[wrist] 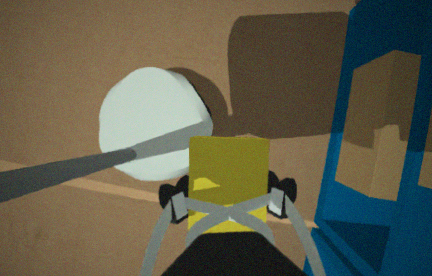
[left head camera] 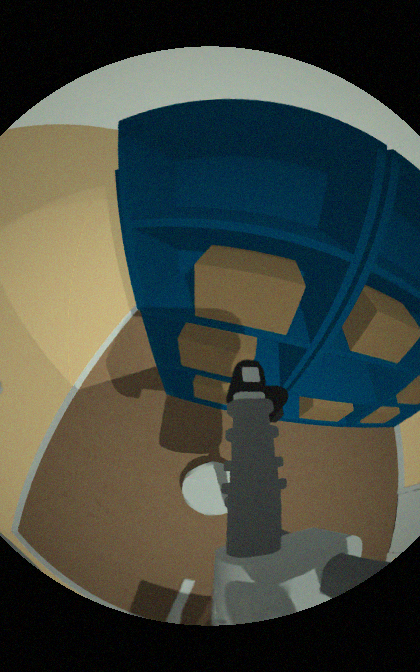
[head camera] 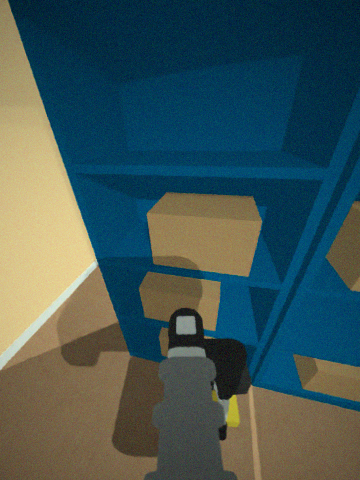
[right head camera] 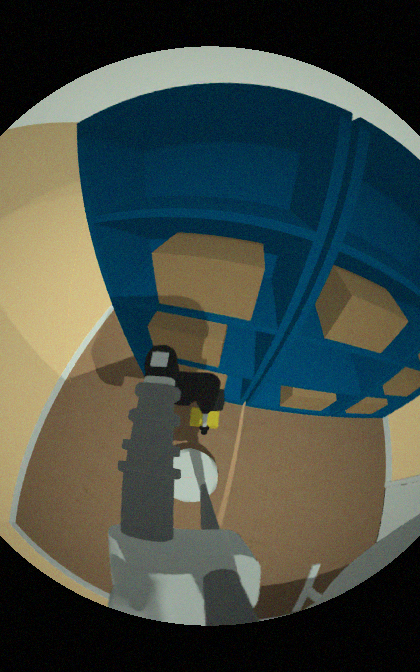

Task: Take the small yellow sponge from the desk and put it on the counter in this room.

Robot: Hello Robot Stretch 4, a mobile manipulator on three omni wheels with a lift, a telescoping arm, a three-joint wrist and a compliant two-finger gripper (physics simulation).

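Observation:
The small yellow sponge is between the two fingers of my gripper. In the wrist view the fingertips press on its left and right sides, so the gripper is shut on it. The sponge is held up over the brown floor, apart from the shelves. In the left head view the arm hides the sponge. Neither the desk top nor the counter can be made out for certain in these views.
A tall blue shelf unit with cardboard boxes stands close in front. A tan wall is at the left. The robot's white round base part is below. Pale surfaces show at the right head view's lower right.

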